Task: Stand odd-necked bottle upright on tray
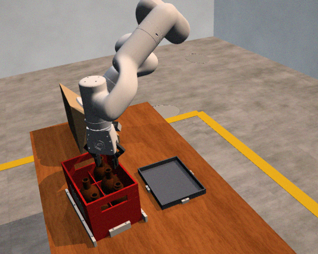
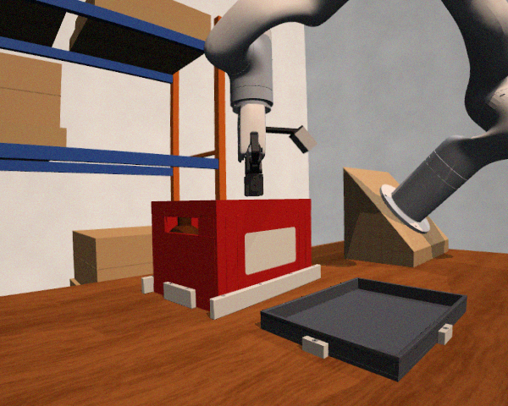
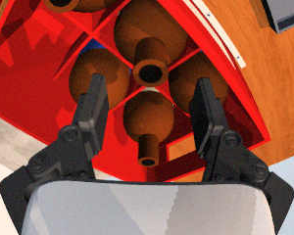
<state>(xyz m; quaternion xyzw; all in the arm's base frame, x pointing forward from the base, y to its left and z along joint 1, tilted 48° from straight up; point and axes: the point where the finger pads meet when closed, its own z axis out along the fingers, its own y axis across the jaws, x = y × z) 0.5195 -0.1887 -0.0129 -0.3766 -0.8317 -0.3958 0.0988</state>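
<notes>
Right now the red crate is 120 mm below my hand and 40 mm to the right of it. The rest, counted from my hand: dark grey tray: 240 mm to the left, 190 mm below, 30 mm ahead; brown bottle: 110 mm below, 100 mm ahead, 90 mm to the right.
</notes>
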